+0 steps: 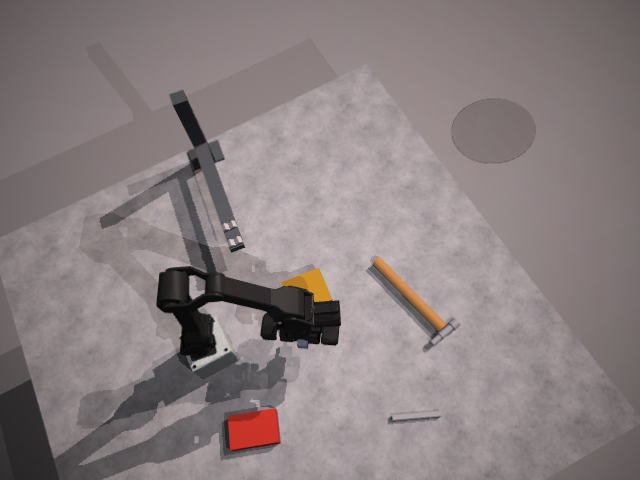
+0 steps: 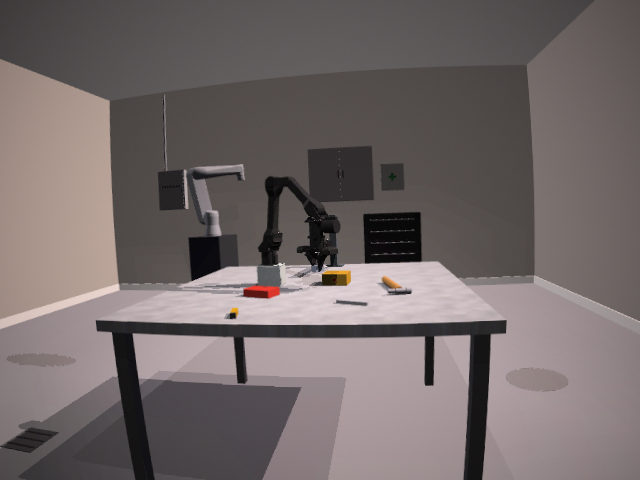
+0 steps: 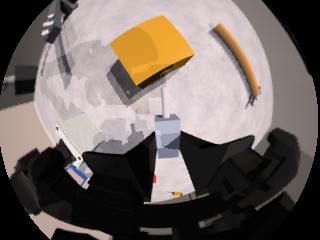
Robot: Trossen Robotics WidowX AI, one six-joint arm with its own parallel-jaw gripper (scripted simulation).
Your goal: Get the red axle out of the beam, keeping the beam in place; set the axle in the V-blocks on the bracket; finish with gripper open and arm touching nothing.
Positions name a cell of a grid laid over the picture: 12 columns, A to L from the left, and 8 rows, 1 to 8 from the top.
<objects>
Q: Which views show my gripper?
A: Image 1, image 2 and image 3: all of them.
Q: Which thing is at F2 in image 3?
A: An orange block.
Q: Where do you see a hammer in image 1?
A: I6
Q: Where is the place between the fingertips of my gripper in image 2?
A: F5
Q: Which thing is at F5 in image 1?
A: An orange block.
</objects>
